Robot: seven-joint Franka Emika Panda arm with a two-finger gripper.
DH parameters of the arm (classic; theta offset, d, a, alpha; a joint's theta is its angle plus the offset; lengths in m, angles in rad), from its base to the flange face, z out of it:
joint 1: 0 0.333 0 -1.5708
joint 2: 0 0 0 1.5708
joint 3: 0 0.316 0.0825 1.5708
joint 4: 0 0 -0.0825 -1.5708
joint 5: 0 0.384 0 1.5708
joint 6: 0 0 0.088 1.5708
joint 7: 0 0.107 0 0
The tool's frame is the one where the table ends.
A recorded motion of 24 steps. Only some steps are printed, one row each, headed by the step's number.
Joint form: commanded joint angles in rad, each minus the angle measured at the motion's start. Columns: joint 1, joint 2, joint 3, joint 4, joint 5, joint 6, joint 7.
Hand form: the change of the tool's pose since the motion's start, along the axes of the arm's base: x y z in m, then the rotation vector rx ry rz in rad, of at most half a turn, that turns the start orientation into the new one. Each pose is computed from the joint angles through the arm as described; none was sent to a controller.
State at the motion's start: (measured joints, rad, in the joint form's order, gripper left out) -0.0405 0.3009 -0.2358 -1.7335 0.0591 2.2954 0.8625
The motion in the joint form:
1: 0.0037 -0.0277 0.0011 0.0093 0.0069 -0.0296 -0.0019
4: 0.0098 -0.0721 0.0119 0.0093 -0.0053 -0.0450 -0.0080
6: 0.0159 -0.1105 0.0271 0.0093 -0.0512 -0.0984 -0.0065
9: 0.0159 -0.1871 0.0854 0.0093 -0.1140 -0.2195 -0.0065
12: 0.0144 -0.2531 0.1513 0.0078 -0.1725 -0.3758 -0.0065
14: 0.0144 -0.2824 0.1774 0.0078 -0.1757 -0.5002 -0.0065
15: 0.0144 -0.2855 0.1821 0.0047 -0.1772 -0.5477 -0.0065
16: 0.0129 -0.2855 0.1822 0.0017 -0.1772 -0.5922 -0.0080
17: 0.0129 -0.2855 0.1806 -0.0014 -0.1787 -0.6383 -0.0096
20: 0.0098 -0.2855 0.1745 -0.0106 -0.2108 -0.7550 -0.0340
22: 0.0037 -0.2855 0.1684 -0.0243 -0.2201 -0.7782 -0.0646
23: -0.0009 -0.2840 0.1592 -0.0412 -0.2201 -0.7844 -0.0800
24: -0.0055 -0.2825 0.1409 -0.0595 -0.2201 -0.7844 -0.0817
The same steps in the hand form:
1: -0.0030 0.0038 0.0191 0.0108 -0.0100 0.0040
4: -0.0077 0.0142 0.0456 0.0038 -0.0359 0.0313
6: -0.0150 0.0267 0.0635 -0.0210 -0.0114 0.0664
9: -0.0323 0.0597 0.0967 -0.0469 0.0433 0.1374
12: -0.0550 0.0942 0.1191 -0.0748 0.1421 0.2022
14: -0.0721 0.1085 0.1240 -0.0599 0.2349 0.2186
15: -0.0778 0.1109 0.1200 -0.0530 0.2817 0.2198
16: -0.0831 0.1100 0.1147 -0.0442 0.3286 0.2165
17: -0.0887 0.1089 0.1096 -0.0364 0.3774 0.2130
20: -0.1044 0.1004 0.0977 -0.0428 0.5092 0.2172
22: -0.1098 0.0930 0.0903 -0.0410 0.5502 0.2339
23: -0.1135 0.0859 0.0816 -0.0316 0.5757 0.2364
24: -0.1176 0.0742 0.0726 -0.0206 0.5953 0.2169

